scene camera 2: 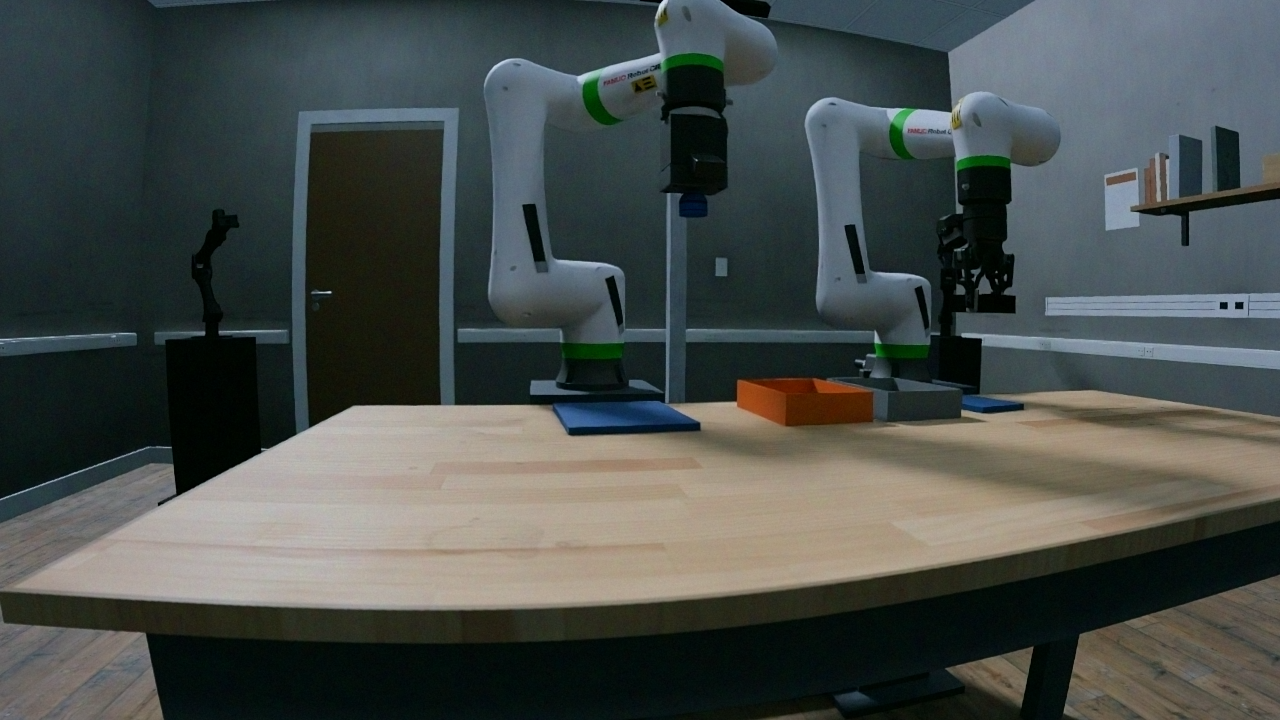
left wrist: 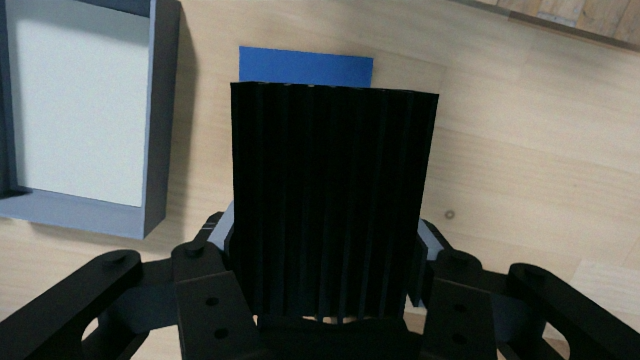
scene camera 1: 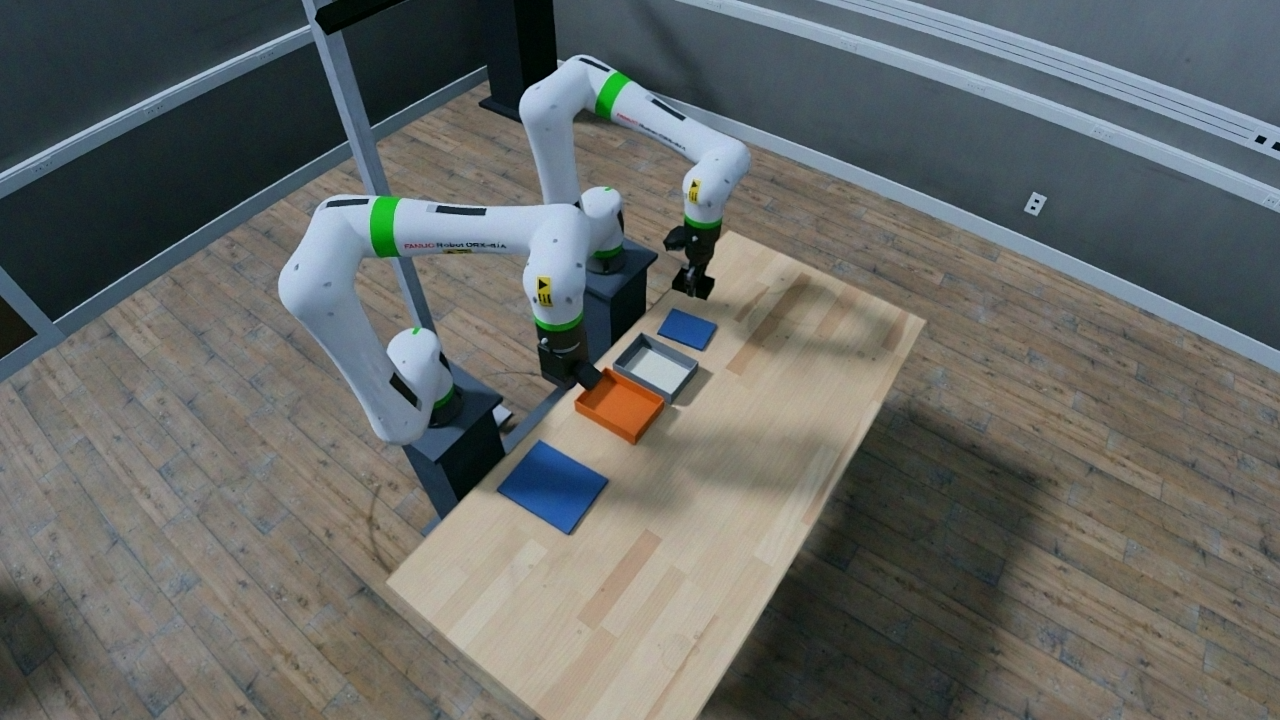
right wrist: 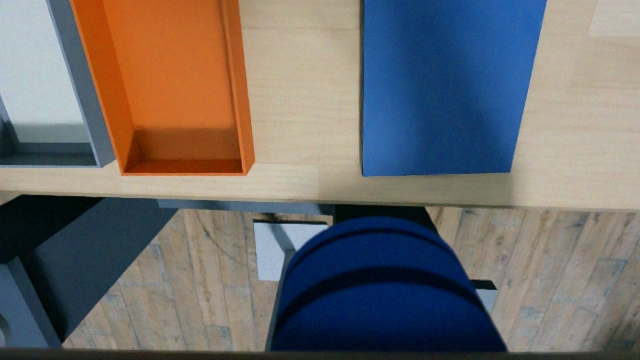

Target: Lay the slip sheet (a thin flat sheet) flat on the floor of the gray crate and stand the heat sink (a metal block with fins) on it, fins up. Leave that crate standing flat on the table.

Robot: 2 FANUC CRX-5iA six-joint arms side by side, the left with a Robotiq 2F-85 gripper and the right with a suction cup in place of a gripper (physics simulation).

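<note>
The pale slip sheet (scene camera 1: 656, 366) (left wrist: 80, 105) (right wrist: 37, 70) lies flat on the floor of the gray crate (scene camera 1: 684, 385) (scene camera 2: 917, 402) (left wrist: 162, 115) (right wrist: 85, 85), which stands flat on the table. My left gripper (scene camera 1: 693, 271) (scene camera 2: 991, 284) (left wrist: 325, 255) is shut on the black heat sink (scene camera 1: 693, 285) (scene camera 2: 995, 304) (left wrist: 330, 175), one finger on each side. The heat sink hangs above the small blue pad, its ridged side facing the left wrist camera. My right suction cup (scene camera 2: 692, 205) (right wrist: 387, 290) holds nothing, high near the table edge; its cup is hidden in scene camera 1.
The small blue pad (scene camera 1: 687, 328) (scene camera 2: 991, 404) (left wrist: 305, 66) lies beside the gray crate. An empty orange crate (scene camera 1: 605, 424) (scene camera 2: 827, 407) (right wrist: 242, 100) stands against the gray crate's other side. A larger blue pad (scene camera 1: 553, 486) (scene camera 2: 626, 417) (right wrist: 445, 90) lies farther along the same table edge.
</note>
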